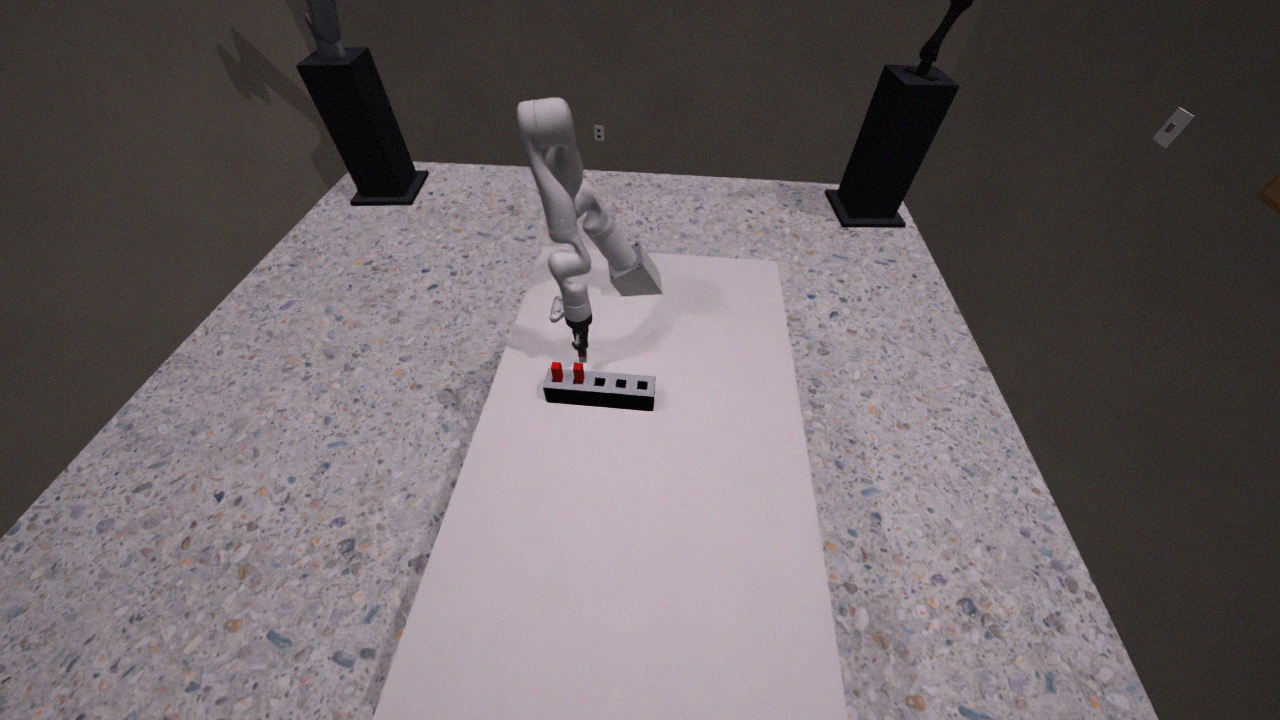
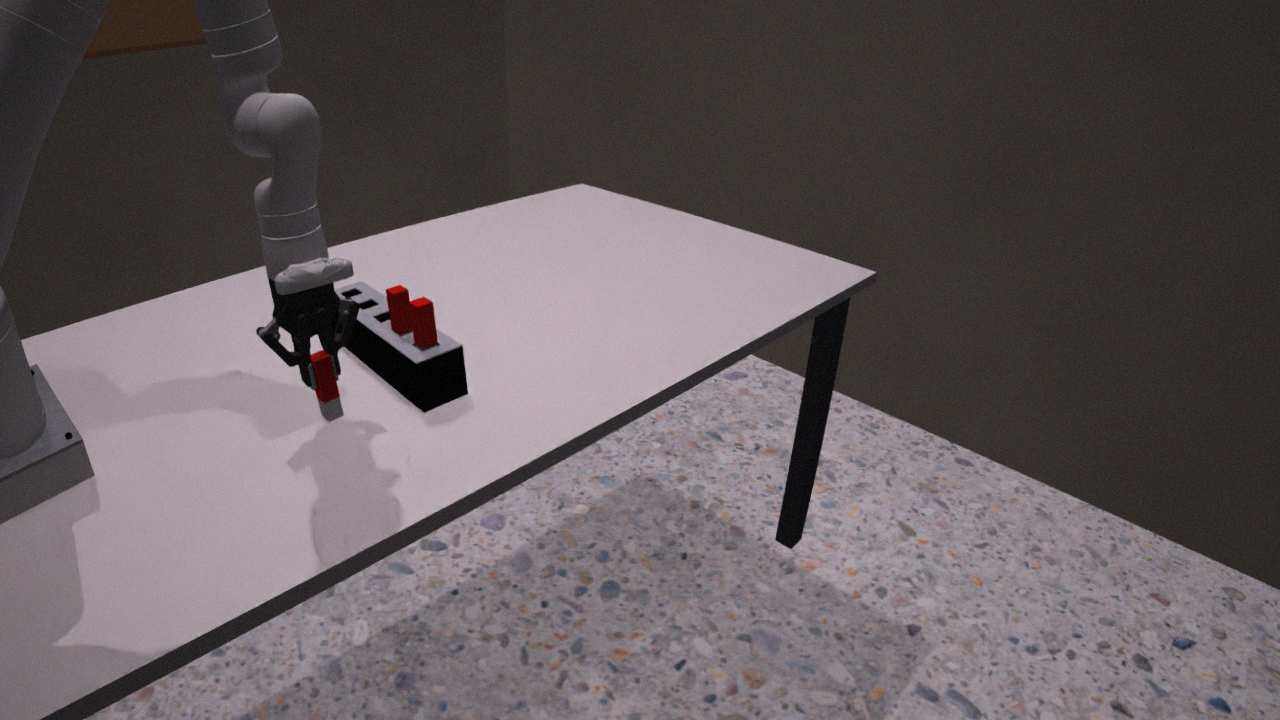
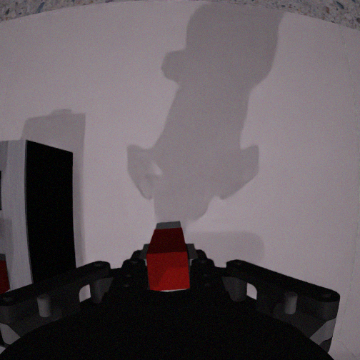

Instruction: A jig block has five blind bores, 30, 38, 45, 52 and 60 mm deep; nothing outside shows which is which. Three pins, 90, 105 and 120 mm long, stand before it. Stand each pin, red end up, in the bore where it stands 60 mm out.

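Places are measured from the arm's base along level axes (x ahead, y left, z up), in centimetres.
Pixels of known places: gripper, fingertip midpoint: [image 1: 584, 350] [image 2: 323, 383]; arm's base, link origin: [image 1: 624, 261] [image 2: 3, 424].
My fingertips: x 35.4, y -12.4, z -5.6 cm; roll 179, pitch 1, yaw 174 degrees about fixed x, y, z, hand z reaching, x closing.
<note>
Ahead of a thing's pixels: the offset from my fingertips to its top centre. Level surfaces: height alone.
The black jig block with a grey top @(dx +14.0, dy +5.5, dz +2.7 cm) [image 1: 599, 399] [image 2: 444, 377] [image 3: 50, 215] has five bores in a row. One red-ended pin @(dx +12.8, dy -6.2, dz +8.7 cm) [image 1: 556, 371] [image 2: 425, 323] stands upright in the end bore and another @(dx +13.2, dy -0.2, dz +8.7 cm) [image 1: 578, 373] [image 2: 399, 309] in the bore beside it, their tops about equally high. The other three bores are open. My gripper [image 1: 580, 350] [image 2: 324, 368] [image 3: 168, 256] is shut on the third pin @(dx +0.0, dy -0.6, dz +4.3 cm) [image 1: 581, 356] [image 2: 326, 386] [image 3: 168, 270], gripping its red upper part. That pin is upright beside the block, red end up, its grey foot at the table top. Bore depths are hidden.
The white table @(dz -4.8 cm) [image 1: 626, 537] [image 2: 572, 295] [image 3: 115, 60] carries the block and the arm's base [image 1: 637, 274] [image 2: 44, 447]. A table edge runs near the block's pin-filled end. Two dark pedestals [image 1: 362, 125] [image 1: 890, 143] stand on the floor beyond the table.
</note>
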